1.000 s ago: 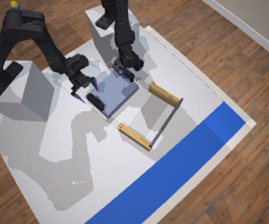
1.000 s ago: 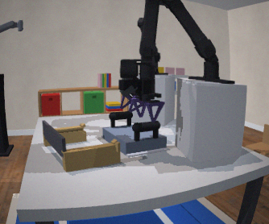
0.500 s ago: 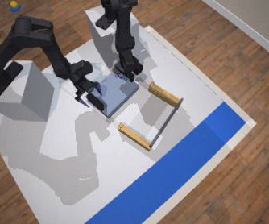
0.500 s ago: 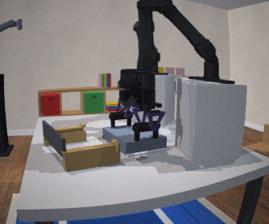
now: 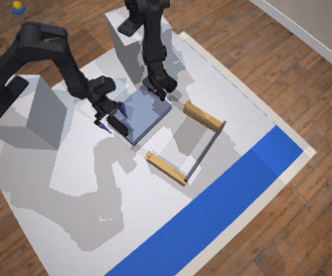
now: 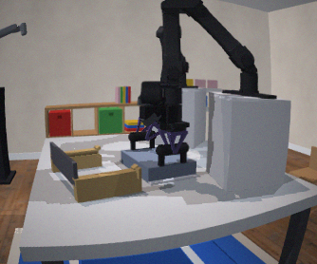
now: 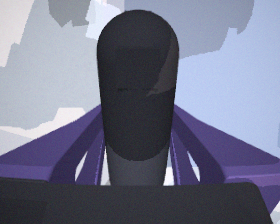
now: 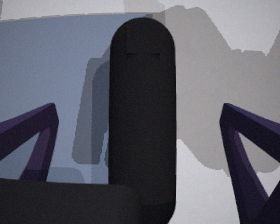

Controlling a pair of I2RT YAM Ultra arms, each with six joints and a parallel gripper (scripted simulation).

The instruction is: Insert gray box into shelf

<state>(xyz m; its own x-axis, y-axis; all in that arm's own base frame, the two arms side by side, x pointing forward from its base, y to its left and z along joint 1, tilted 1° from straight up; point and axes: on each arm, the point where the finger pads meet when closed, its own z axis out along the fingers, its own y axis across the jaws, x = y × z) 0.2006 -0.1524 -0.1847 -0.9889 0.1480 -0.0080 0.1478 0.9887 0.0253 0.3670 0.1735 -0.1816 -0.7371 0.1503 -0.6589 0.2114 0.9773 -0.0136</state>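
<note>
My right gripper is now 20 mm past the gray box, 120 mm to the right of it and 50 mm above it.
Right now my left hand is 2 cm short of the gray box, 12 cm to the left of it and 5 cm above it.
</note>
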